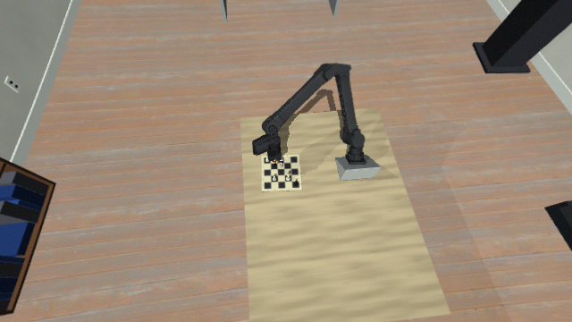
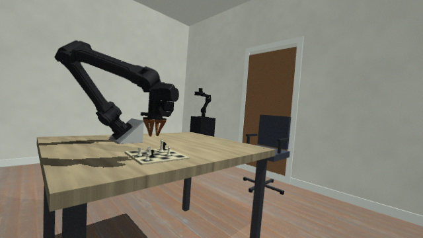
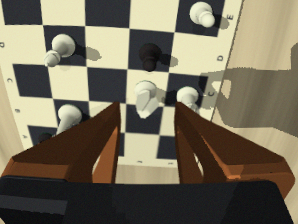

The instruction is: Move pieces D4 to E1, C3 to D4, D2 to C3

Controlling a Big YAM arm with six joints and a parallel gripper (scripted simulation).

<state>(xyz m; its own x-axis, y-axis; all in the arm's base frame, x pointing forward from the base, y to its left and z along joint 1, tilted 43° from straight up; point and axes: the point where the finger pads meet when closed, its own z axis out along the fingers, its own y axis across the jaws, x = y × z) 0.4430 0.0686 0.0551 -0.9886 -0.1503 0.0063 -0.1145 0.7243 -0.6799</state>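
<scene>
Right now my hand is 8 cm above the black pawn. Also, from my hand: small chessboard: 10 cm below, 4 cm to the left, 4 cm behind.
</scene>
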